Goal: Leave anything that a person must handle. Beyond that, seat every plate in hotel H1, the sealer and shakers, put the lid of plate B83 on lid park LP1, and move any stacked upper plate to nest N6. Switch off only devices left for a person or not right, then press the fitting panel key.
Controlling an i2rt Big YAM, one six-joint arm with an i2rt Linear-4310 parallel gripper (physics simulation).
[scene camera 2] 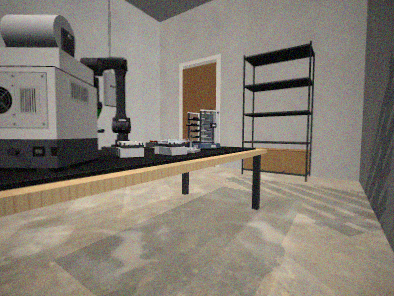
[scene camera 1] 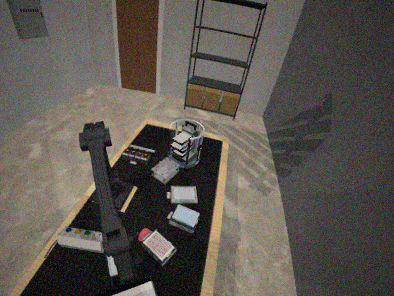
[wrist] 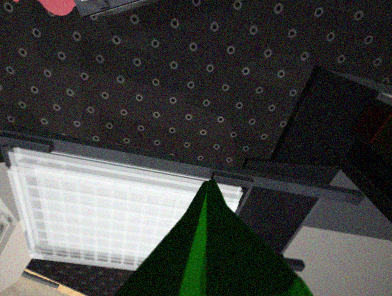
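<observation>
There is a button box here in the scene, and there is a white plate as well. My gripper grips the white plate.
</observation>
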